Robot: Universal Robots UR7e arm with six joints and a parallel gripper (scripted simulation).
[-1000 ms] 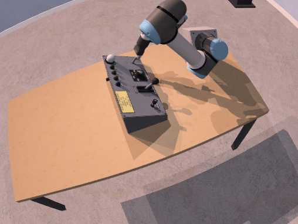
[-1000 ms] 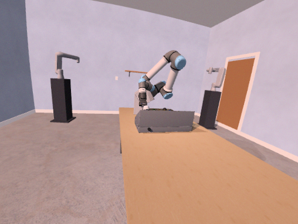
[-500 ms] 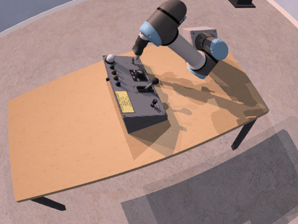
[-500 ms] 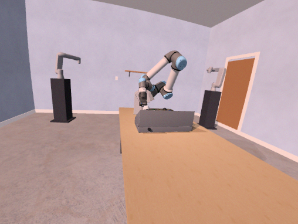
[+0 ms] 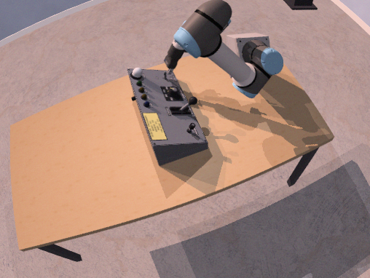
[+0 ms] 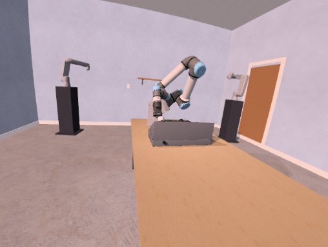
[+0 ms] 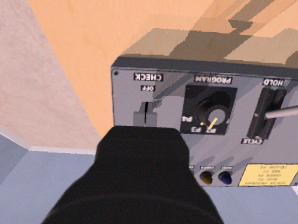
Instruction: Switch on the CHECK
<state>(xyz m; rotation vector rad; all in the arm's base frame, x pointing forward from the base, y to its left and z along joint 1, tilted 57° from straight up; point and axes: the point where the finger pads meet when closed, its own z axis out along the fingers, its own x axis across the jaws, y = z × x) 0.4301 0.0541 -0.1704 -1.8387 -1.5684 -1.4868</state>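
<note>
Right now my hand is 30 mm short of the check toggle and 20 mm above it. The rest, counted from my hand: rotary selector 20 mm ahead, 120 mm to the left, 20 mm below; then black-ball lever 30 mm behind, 240 mm to the left, 10 mm below; then grey console 30 mm ahead, 190 mm to the left, 40 mm below.
</note>
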